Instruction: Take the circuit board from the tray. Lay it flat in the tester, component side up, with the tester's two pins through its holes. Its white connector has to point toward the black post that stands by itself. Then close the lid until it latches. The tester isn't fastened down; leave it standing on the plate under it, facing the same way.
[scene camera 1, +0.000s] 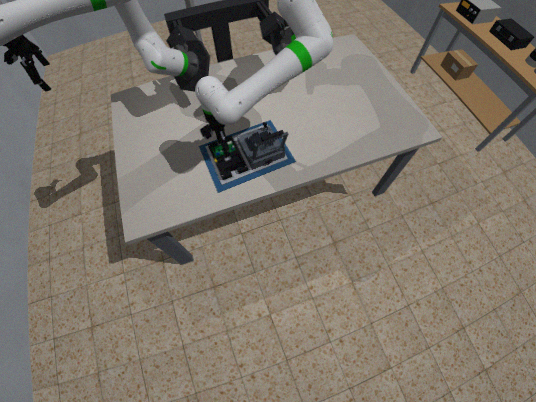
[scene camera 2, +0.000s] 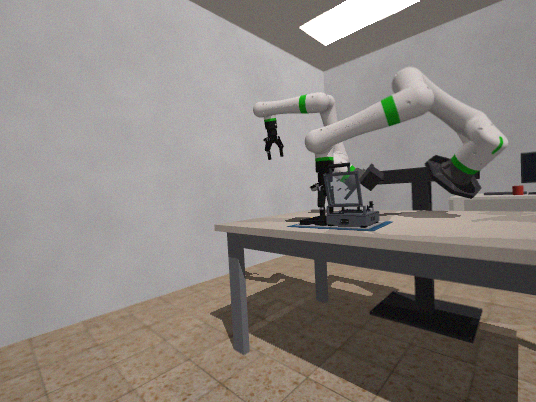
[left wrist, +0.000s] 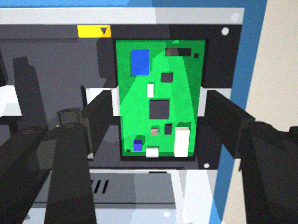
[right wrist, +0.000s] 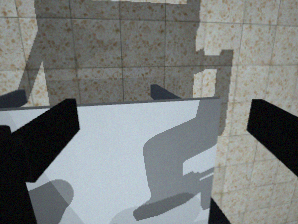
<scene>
The pictures show: my left gripper, my right gripper, a grey tester and a green circuit board.
My right gripper is seen too in the right wrist view.
</scene>
